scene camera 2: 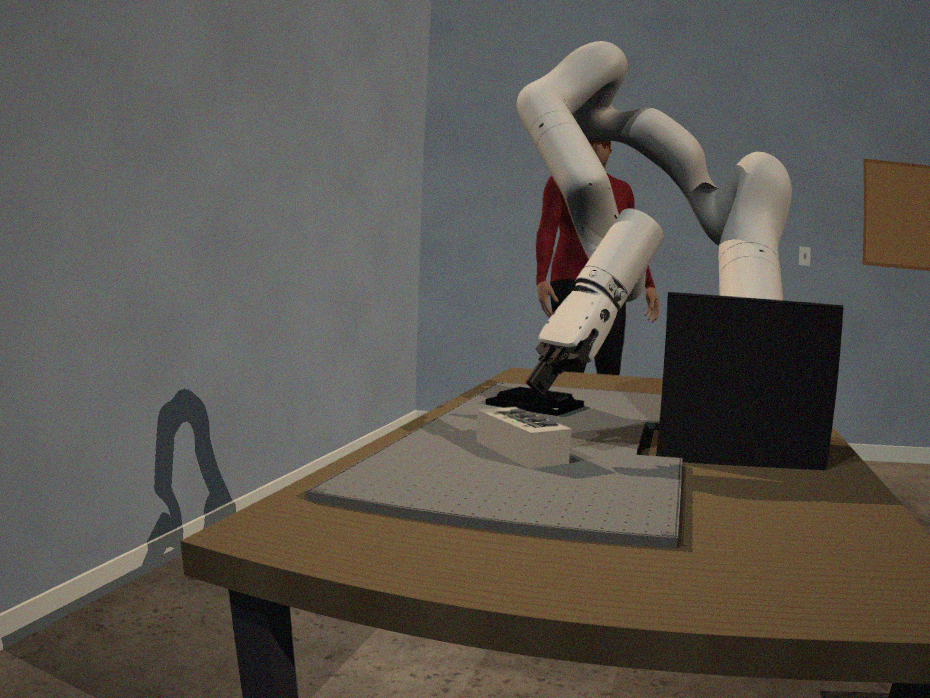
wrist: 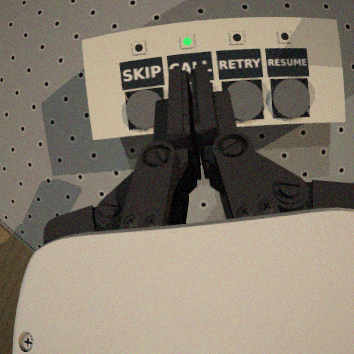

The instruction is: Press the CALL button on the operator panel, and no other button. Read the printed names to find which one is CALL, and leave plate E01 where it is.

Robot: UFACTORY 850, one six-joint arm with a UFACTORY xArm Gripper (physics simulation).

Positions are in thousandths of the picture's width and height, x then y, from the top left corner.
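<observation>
A black object (scene camera 2: 560,565). A black object (scene camera 2: 532,575). An operator panel (scene camera 2: 573,638), also in the wrist view (wrist: 744,143). The gripper (scene camera 2: 575,558), also in the wrist view (wrist: 547,258).
</observation>
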